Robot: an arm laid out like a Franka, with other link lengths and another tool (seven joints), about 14 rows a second.
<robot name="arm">
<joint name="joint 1" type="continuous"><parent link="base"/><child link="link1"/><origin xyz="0.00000 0.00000 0.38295" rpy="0.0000 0.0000 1.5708"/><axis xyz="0 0 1"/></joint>
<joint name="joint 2" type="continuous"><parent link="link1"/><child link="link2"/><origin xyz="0.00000 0.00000 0.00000" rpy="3.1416 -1.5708 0.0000"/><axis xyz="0 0 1"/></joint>
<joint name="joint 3" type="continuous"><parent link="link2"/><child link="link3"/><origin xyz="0.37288 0.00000 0.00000" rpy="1.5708 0.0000 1.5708"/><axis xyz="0 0 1"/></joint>
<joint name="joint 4" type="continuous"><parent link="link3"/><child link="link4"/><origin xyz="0.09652 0.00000 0.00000" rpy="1.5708 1.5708 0.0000"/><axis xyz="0 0 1"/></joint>
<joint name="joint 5" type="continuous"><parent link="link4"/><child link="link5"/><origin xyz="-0.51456 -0.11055 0.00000" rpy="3.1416 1.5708 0.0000"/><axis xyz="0 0 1"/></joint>
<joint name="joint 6" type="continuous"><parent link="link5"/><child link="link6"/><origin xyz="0.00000 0.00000 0.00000" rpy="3.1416 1.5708 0.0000"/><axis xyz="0 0 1"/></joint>
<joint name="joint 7" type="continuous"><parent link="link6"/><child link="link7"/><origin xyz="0.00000 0.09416 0.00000" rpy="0.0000 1.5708 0.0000"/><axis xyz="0 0 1"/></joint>
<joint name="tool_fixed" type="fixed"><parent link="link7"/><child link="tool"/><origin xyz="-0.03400 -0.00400 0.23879" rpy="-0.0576 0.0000 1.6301"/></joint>
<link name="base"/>
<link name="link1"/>
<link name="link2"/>
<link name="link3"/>
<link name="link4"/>
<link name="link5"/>
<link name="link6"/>
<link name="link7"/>
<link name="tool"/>
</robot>
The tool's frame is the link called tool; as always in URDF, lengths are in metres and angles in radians. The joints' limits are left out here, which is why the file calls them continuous.
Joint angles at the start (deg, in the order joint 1, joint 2, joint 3, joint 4, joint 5, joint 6, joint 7):
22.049, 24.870, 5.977, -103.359, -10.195, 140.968, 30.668
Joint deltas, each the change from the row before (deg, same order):
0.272, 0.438, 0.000, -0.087, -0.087, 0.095, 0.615
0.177, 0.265, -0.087, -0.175, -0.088, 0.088, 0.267
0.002, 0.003, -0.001, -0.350, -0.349, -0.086, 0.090
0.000, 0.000, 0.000, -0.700, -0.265, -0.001, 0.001
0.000, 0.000, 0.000, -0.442, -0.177, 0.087, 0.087
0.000, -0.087, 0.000, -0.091, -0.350, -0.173, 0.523
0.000, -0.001, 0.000, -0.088, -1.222, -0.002, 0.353
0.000, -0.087, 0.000, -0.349, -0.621, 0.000, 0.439
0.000, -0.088, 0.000, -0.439, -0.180, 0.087, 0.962
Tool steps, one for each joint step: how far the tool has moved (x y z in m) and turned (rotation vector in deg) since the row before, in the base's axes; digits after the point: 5 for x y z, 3 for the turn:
-0.00335, 0.00306, -0.00720, -0.070, 0.397, -0.259
-0.00229, 0.00049, -0.00555, -0.167, 0.290, -0.090
-0.00246, -0.00173, -0.00367, -0.428, 0.251, 0.141
-0.00481, -0.00264, -0.00705, -0.503, 0.518, 0.199
-0.00284, -0.00148, -0.00425, -0.255, 0.254, 0.058
-0.00086, -0.00100, 0.00011, -0.231, 0.017, -0.299
0.00057, -0.00165, -0.00027, -0.772, -0.382, 0.453
-0.00187, -0.00176, -0.00199, -0.444, -0.007, -0.008
-0.00312, -0.00136, -0.00301, -0.034, 0.164, -0.791

